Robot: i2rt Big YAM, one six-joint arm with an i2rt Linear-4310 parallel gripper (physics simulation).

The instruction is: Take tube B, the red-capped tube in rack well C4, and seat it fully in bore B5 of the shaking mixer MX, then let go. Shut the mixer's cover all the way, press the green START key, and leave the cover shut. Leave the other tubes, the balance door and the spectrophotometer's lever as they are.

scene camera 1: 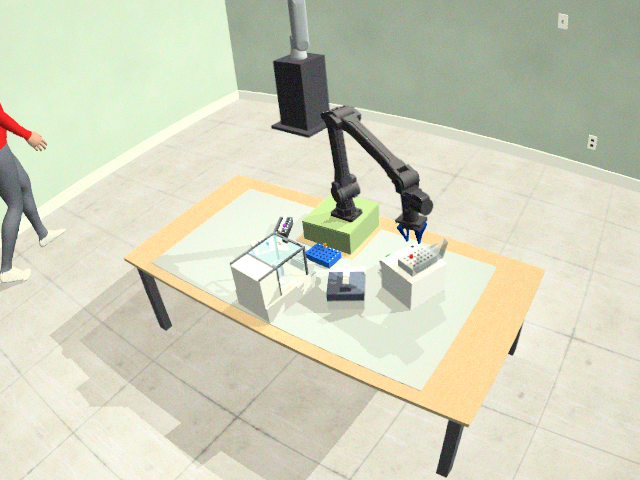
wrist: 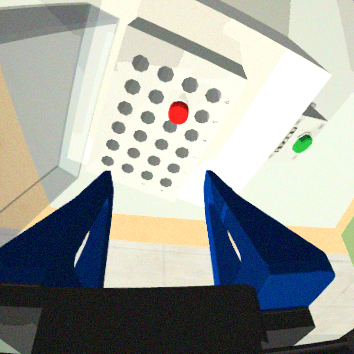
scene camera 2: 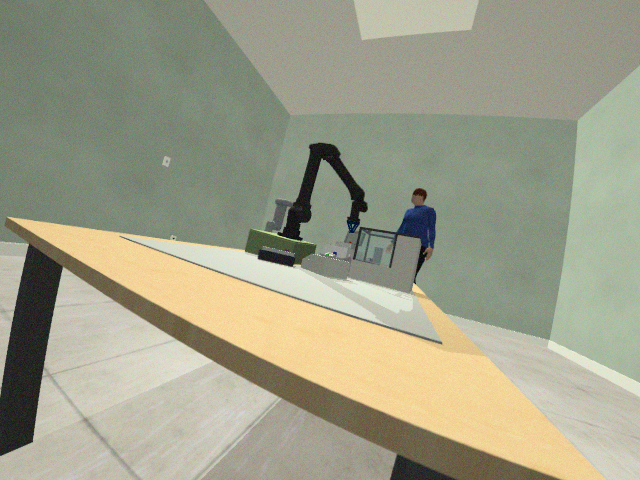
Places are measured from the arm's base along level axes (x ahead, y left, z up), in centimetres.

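Pixels of known places: gripper, fingertip midpoint: (scene camera 1: 413,242) (wrist: 158,178) (scene camera 2: 351,232); arm's base at its link origin: (scene camera 1: 346,214) (scene camera 2: 290,237).
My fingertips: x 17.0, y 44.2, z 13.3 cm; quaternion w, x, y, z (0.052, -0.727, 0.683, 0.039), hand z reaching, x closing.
Observation:
Ahead of a thing's pixels: the offset from my fingertips to its middle.
The red-capped tube B @(dx +0.6, dy -0.5, dz -8.3 cm) (scene camera 1: 410,256) (scene camera 2: 349,242) (wrist: 178,113) stands upright in the white mixer MX (scene camera 1: 412,287) (wrist: 292,82), in the row marked 5, second bore from the numbered side, which fits B5. How deep it sits is hard to tell. The mixer's clear cover @(dx +0.4, dy +7.9, dz -1.8 cm) (scene camera 1: 442,248) (wrist: 82,100) stands open. The green START key @(dx -6.9, dy -15.9, dz -17.4 cm) (scene camera 1: 388,255) (wrist: 302,144) shows on the mixer's lower ledge in the wrist view. My gripper (scene camera 1: 413,240) (scene camera 2: 352,230) (wrist: 158,178) is open and empty, above the mixer and clear of the red cap.
The blue rack @(dx +2.3, dy -42.8, dz -22.8 cm) (scene camera 1: 323,256) stands before the green base block (scene camera 1: 326,232). The glass-sided balance @(dx +27.5, dy -43.3, dz -13.2 cm) (scene camera 1: 252,281) (scene camera 2: 406,263) and the dark-topped spectrophotometer @(dx +13.6, dy -21.5, dz -19.2 cm) (scene camera 1: 352,293) stand left of the mixer in scene camera 1. A dark holder @(dx -1.2, dy -68.2, dz -21.0 cm) (scene camera 1: 283,227) with a purple-capped tube stands behind the balance.

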